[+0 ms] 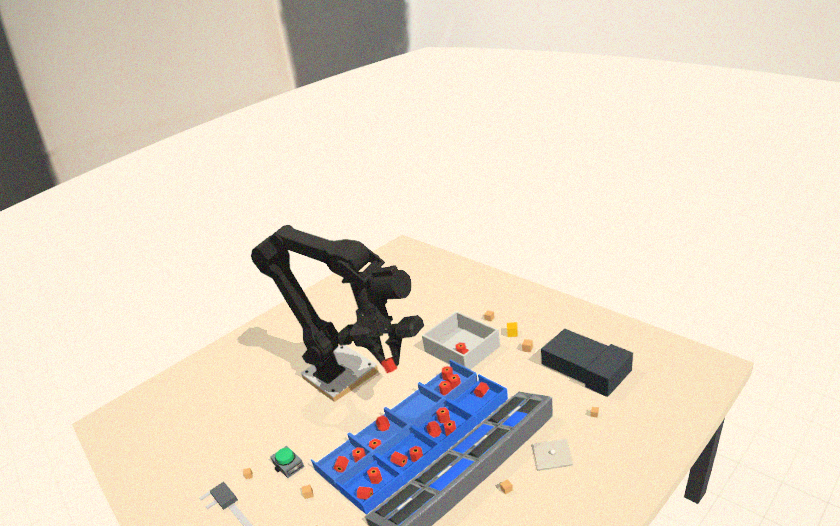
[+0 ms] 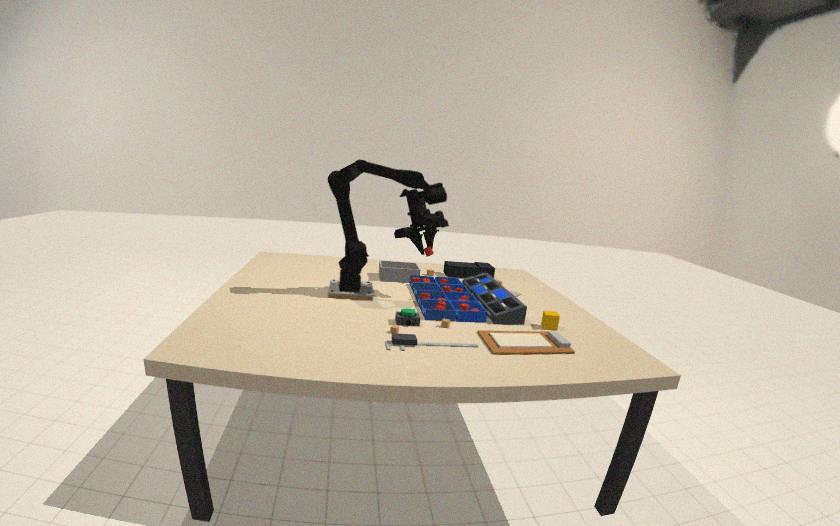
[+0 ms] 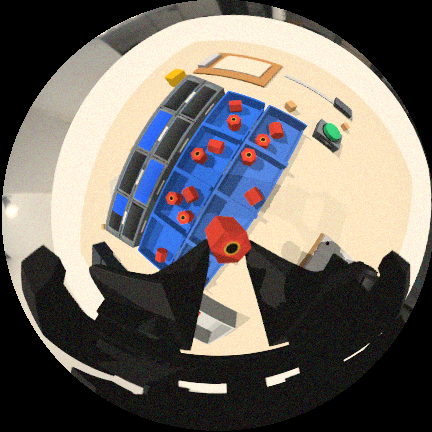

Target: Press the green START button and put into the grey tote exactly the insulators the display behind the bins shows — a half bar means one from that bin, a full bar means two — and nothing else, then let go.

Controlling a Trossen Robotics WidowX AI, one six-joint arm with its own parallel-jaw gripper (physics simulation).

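Seen in the pictures: gripper, between the fingertips: (image 1: 391, 366) (image 2: 426, 253) (image 3: 226, 244); arm's base, origin of its link: (image 1: 329, 372) (image 2: 348, 288).
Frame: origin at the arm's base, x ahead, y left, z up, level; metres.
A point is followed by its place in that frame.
Observation:
My gripper (image 1: 389, 362) {x 0.253, y 0.008, z 0.130 m} (image 2: 427, 249) {x 0.253, y 0.008, z 0.130 m} (image 3: 226, 244) {x 0.253, y 0.008, z 0.130 m} is shut on a red insulator (image 1: 388, 366) {x 0.263, y -0.008, z 0.145 m} (image 2: 428, 252) {x 0.253, y -0.011, z 0.137 m} (image 3: 225, 231) {x 0.258, y -0.007, z 0.155 m}, held in the air between the robot base and the bins. The blue bins (image 1: 414, 406) (image 3: 265, 172) hold several red insulators; one near-side bin looks empty. The grey tote (image 1: 442, 351) {x 0.206, y 0.211, z 0.011 m} (image 2: 399, 272) {x 0.204, y 0.211, z 0.016 m} (image 3: 222, 312) {x 0.172, y 0.213, z 0.004 m} has one red insulator (image 1: 461, 348) {x 0.238, y 0.247, z 0.009 m} visible inside. The display (image 1: 483, 468) {x 0.528, y -0.041, z 0.014 m} (image 2: 511, 314) {x 0.462, y -0.269, z 0.010 m} behind the bins shows two full blue bars (image 3: 155, 131) {x 0.480, y -0.089, z 0.032 m} (image 3: 149, 181) {x 0.446, y 0.013, z 0.019 m} and a half bar (image 3: 120, 204) {x 0.497, y 0.091, z 0.034 m}. The green button (image 1: 284, 455) {x 0.155, y -0.265, z 0.017 m} (image 2: 407, 312) {x 0.143, y -0.281, z 0.015 m} (image 3: 332, 132) {x 0.150, y -0.253, z 0.018 m} stands beside the bins.
A dark box (image 1: 576, 359) {x 0.524, y 0.329, z 0.030 m} (image 2: 468, 268) {x 0.512, y 0.314, z 0.023 m} stands beyond the tote and bins. A caliper (image 1: 223, 495) {x 0.119, y -0.425, z -0.003 m} (image 2: 404, 339) {x 0.107, y -0.442, z -0.004 m} (image 3: 343, 107) {x 0.111, y -0.413, z -0.003 m} lies past the button. A brown frame (image 2: 526, 351) {x 0.412, y -0.499, z -0.016 m} lies near the table edge, with a yellow cube (image 2: 549, 320) {x 0.571, y -0.319, z 0.007 m} behind it. Small wooden cubes are scattered around.

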